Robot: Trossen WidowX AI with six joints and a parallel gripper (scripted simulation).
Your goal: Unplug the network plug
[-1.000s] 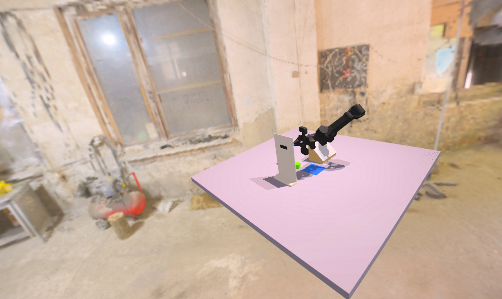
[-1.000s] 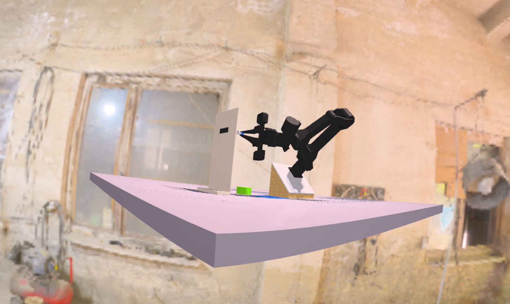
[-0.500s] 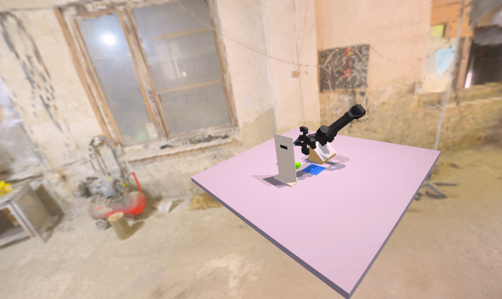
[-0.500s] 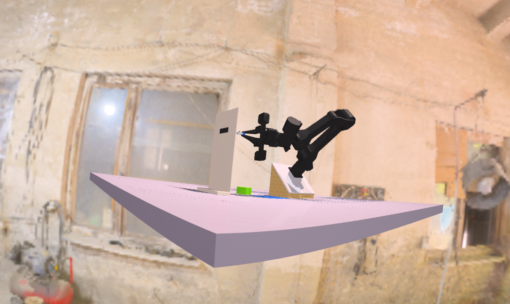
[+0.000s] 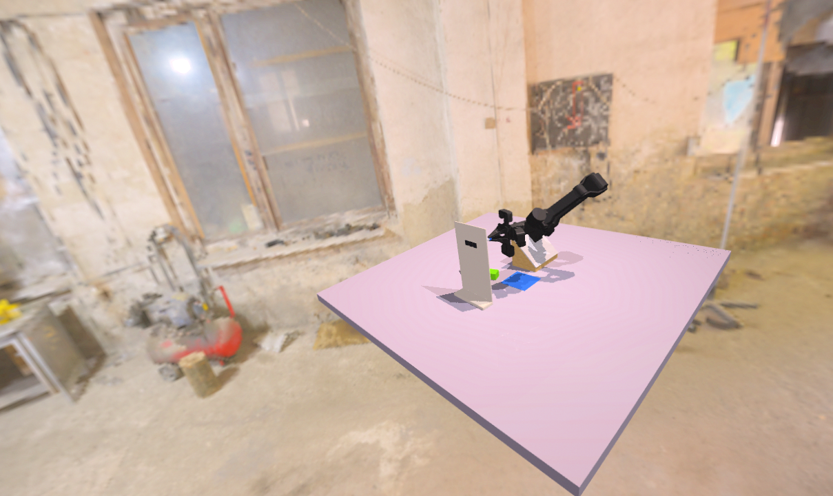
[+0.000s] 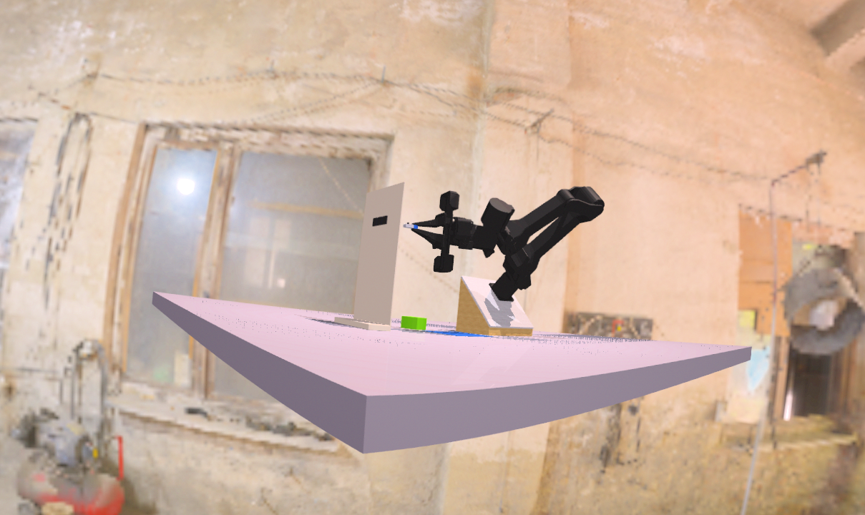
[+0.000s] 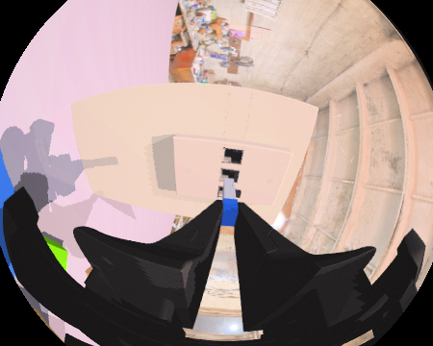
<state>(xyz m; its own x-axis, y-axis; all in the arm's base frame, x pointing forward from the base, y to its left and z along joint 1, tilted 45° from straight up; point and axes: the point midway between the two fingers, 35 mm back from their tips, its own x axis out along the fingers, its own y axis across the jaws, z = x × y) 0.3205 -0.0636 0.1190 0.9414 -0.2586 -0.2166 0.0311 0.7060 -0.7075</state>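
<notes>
Right now my gripper tip is 90 mm above the beige upright panel, 80 mm short of it and 20 mm to the left of it. The rest, counted from my gripper tip: grey plug: 10 mm ahead.
</notes>
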